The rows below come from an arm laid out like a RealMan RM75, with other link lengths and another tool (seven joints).
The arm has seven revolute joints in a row. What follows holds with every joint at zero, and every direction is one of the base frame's.
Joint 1 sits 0.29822 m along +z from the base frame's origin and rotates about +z.
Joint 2 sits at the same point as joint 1 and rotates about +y.
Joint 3 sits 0.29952 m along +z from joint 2 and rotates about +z.
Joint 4 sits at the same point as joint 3 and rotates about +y.
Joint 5 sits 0.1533 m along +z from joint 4 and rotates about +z.
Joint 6 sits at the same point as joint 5 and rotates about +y.
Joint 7 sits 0.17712 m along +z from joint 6 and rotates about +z.
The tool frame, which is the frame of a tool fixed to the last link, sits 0.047 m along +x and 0.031 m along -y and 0.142 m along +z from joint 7; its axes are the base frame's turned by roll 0, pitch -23.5 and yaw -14.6 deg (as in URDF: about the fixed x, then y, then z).
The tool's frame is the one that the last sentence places.
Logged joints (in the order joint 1, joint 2, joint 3, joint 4, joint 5, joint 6, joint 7), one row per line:
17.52, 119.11, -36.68, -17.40, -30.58, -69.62, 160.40
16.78, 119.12, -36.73, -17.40, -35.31, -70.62, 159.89
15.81, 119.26, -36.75, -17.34, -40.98, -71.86, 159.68
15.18, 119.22, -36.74, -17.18, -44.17, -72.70, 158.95
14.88, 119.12, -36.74, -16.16, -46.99, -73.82, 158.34
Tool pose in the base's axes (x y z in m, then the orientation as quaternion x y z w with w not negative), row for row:
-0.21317, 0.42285, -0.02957, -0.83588, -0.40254, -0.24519, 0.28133
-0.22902, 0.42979, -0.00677, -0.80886, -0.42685, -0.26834, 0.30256
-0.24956, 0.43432, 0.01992, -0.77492, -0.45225, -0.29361, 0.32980
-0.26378, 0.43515, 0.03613, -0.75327, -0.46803, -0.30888, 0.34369
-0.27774, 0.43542, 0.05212, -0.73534, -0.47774, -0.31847, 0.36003
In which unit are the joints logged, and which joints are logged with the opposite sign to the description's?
The joints are logged in degrees. Opposite sign: joint 1, joint 2.
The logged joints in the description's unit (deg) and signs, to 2 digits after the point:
-17.52, -119.11, -36.68, -17.40, -30.58, -69.62, 160.40
-16.78, -119.12, -36.73, -17.40, -35.31, -70.62, 159.89
-15.81, -119.26, -36.75, -17.34, -40.98, -71.86, 159.68
-15.18, -119.22, -36.74, -17.18, -44.17, -72.70, 158.95
-14.88, -119.12, -36.74, -16.16, -46.99, -73.82, 158.34

